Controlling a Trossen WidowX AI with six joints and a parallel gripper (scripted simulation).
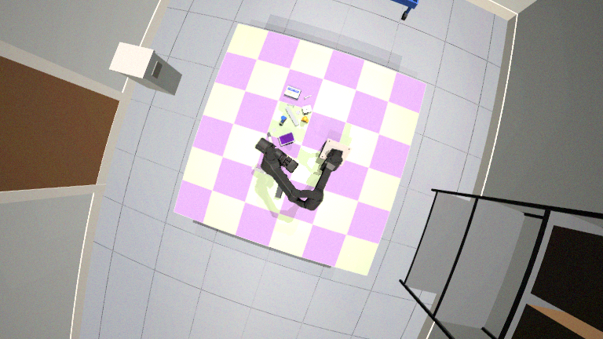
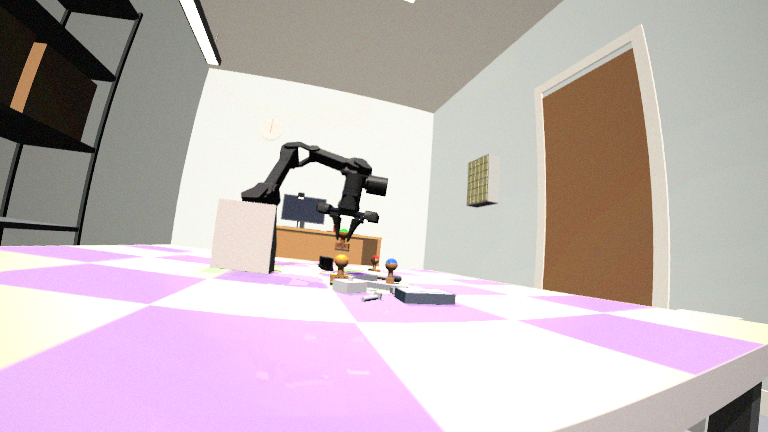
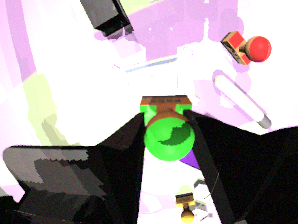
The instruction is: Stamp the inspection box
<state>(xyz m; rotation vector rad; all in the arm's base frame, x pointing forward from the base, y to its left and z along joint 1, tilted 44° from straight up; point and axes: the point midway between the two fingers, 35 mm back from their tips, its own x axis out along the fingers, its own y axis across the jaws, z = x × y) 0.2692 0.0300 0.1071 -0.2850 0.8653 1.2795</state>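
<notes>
Right now the white card is 1 cm behind my gripper tip and 10 cm below it. Also, from my gripper tip: red-knobbed stamp (11 cm ahead, 8 cm below); green-knobbed stamp (1 cm below); purple ink pad (2 cm ahead, 13 cm to the right, 9 cm below).
</notes>
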